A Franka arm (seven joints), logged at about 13 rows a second.
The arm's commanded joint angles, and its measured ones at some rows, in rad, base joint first. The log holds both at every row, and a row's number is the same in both.
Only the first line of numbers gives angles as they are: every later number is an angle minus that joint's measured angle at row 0.
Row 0, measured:
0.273 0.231 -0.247 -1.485 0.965 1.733 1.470
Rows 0 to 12, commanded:
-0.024 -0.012 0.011 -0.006 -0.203 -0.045 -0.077
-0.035 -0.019 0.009 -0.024 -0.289 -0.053 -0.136
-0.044 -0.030 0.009 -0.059 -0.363 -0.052 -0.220
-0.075 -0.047 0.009 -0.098 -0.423 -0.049 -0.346
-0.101 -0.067 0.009 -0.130 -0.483 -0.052 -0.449
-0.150 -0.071 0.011 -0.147 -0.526 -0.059 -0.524
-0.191 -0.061 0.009 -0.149 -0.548 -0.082 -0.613
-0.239 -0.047 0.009 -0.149 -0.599 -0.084 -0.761
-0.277 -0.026 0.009 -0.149 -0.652 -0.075 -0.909
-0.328 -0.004 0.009 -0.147 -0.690 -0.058 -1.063
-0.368 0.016 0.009 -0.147 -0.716 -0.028 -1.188
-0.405 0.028 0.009 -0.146 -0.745 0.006 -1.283
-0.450 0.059 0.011 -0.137 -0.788 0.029 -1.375
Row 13, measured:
-0.387 0.027 -0.011 -0.143 -0.732 -0.017 -1.236
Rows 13 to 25, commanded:
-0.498 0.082 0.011 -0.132 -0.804 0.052 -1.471
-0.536 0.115 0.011 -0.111 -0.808 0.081 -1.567
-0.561 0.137 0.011 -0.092 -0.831 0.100 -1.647
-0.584 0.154 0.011 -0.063 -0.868 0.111 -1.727
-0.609 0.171 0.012 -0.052 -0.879 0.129 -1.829
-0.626 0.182 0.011 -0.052 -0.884 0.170 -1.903
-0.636 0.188 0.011 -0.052 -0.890 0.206 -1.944
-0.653 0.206 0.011 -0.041 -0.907 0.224 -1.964
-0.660 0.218 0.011 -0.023 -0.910 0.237 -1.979
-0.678 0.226 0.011 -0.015 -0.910 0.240 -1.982
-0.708 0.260 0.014 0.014 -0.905 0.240 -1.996
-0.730 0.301 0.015 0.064 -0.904 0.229 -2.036
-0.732 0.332 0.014 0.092 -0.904 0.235 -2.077
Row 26, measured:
-0.694 0.250 -0.008 -0.009 -0.893 0.237 -2.023
